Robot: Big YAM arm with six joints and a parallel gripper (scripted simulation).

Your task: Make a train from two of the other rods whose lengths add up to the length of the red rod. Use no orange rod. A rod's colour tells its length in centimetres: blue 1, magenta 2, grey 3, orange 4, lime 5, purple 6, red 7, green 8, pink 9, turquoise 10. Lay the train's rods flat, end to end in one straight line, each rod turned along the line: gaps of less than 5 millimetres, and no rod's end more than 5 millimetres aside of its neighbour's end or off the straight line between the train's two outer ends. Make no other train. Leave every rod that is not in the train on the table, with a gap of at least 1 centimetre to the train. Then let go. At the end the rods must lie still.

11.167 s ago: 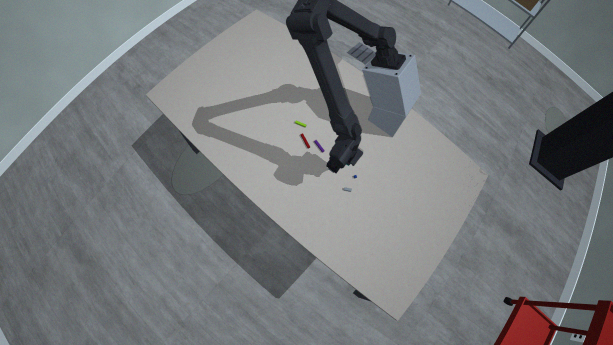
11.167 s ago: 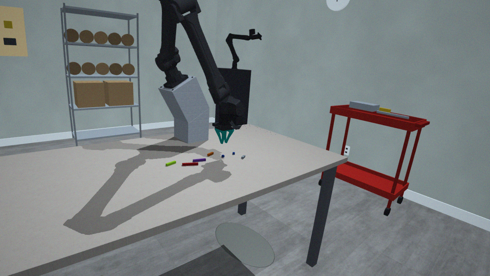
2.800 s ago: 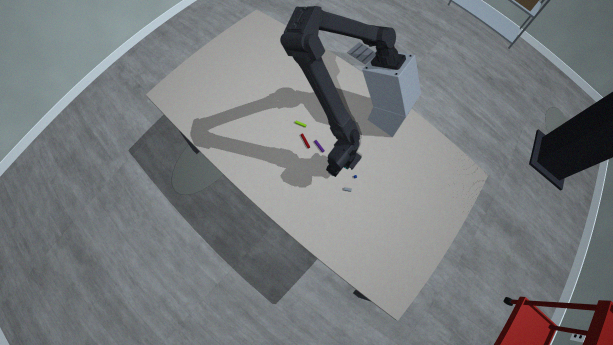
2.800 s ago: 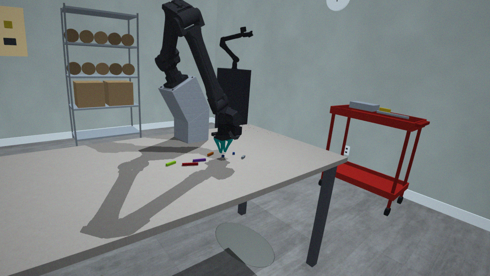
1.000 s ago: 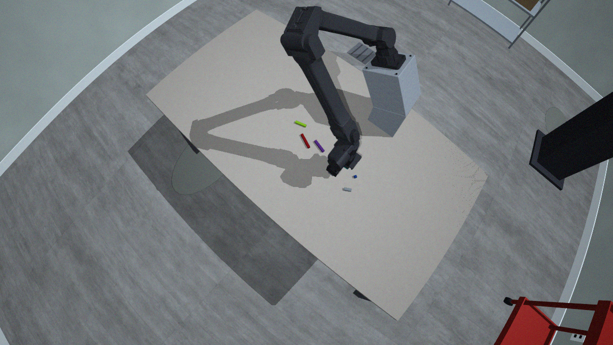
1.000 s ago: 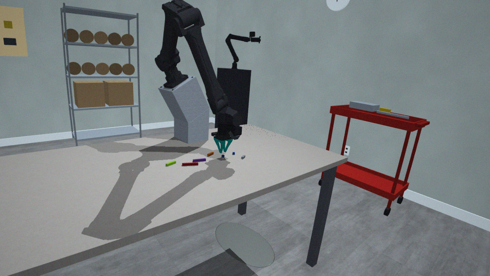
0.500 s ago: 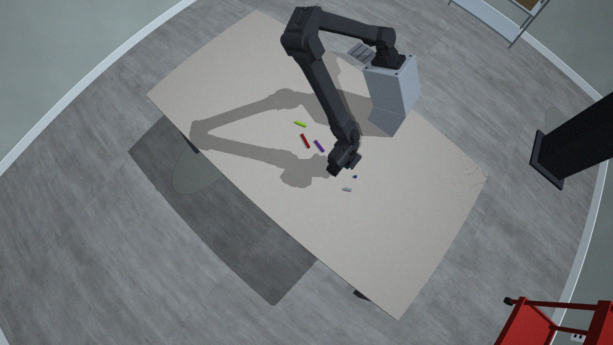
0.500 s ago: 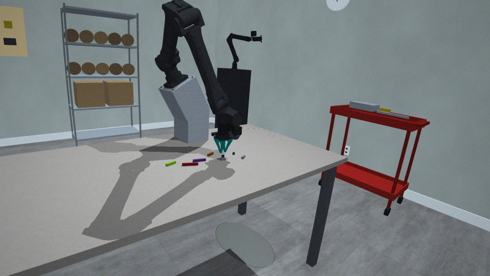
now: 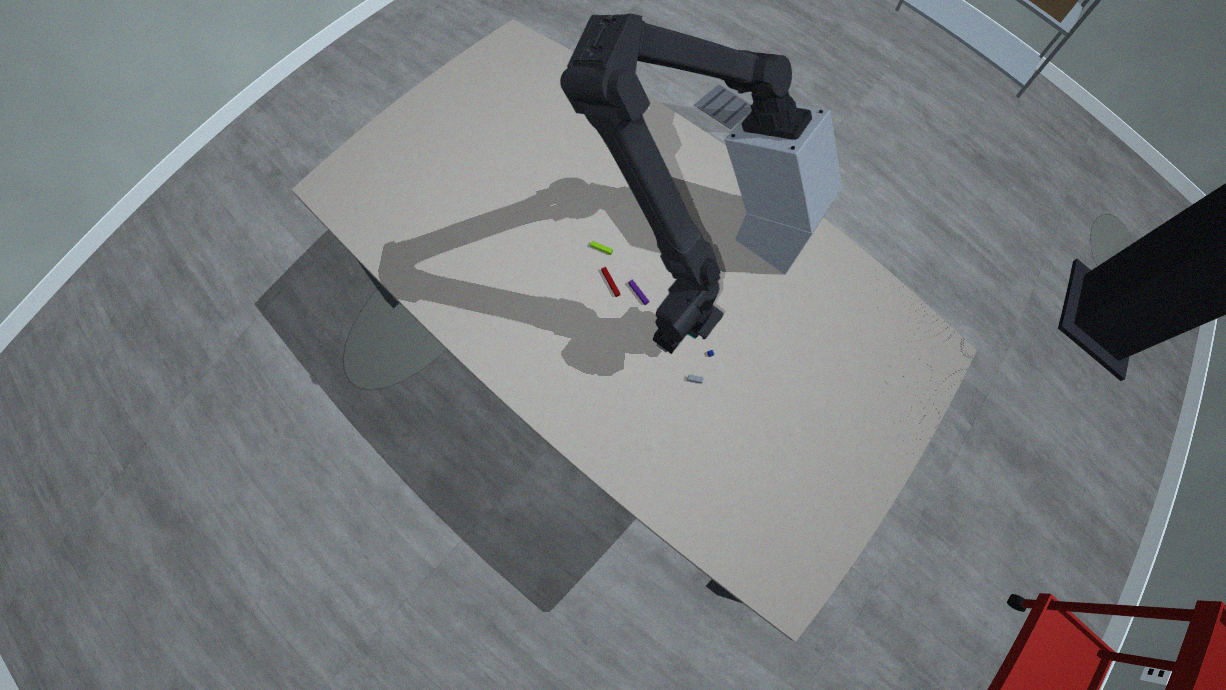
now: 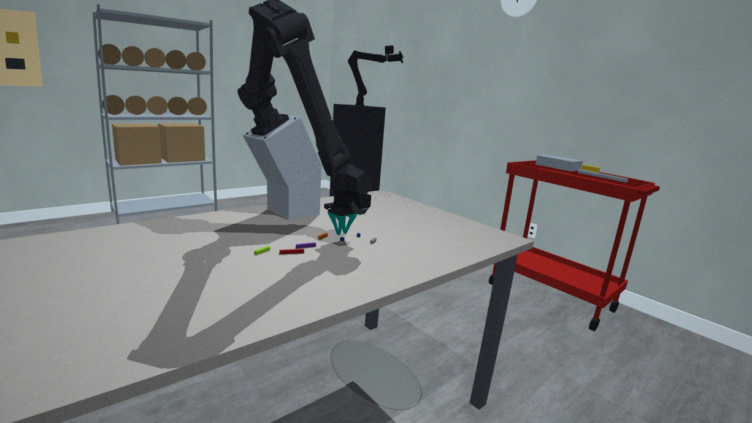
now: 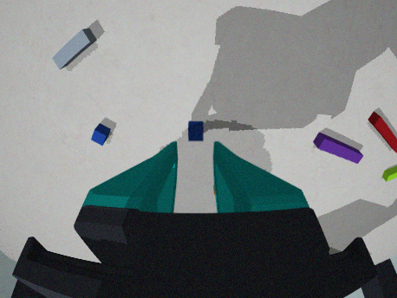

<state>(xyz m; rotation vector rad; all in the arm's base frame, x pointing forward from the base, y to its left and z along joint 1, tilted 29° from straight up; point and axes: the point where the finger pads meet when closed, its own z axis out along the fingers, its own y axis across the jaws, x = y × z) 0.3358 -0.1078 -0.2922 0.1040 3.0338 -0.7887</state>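
Now: the red rod 190 mm to the right of my hand and 20 mm below it. From my hand the other things lie so: grey rod 70 mm to the left, 70 mm ahead, 20 mm below; then orange rod 50 mm behind, 30 mm to the right, 20 mm below; then purple rod 130 mm to the right, 20 mm below, 20 mm behind.
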